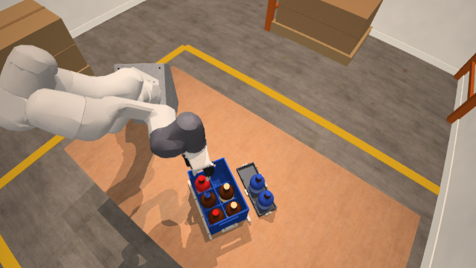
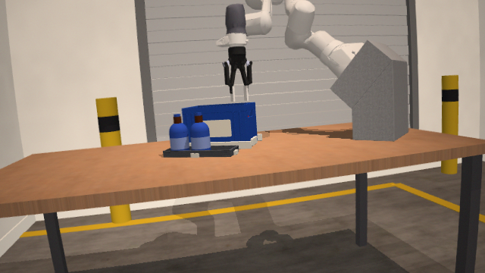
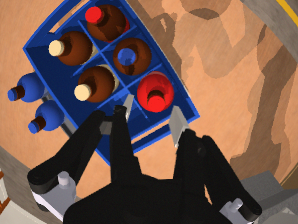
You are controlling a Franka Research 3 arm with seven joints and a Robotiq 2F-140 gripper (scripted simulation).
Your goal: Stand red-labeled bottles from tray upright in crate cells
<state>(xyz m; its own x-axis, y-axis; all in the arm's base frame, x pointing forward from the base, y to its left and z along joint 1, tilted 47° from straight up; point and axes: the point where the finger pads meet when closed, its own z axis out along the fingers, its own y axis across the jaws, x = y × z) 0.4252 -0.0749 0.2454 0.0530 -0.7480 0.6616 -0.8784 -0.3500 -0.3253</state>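
My hand is 130 mm above the red-labeled bottle and 10 mm past it. The rest, counted from my hand: tray (230 mm ahead, 200 mm below, 130 mm to the left); blue crate (130 mm below, 90 mm ahead, 20 mm to the right).
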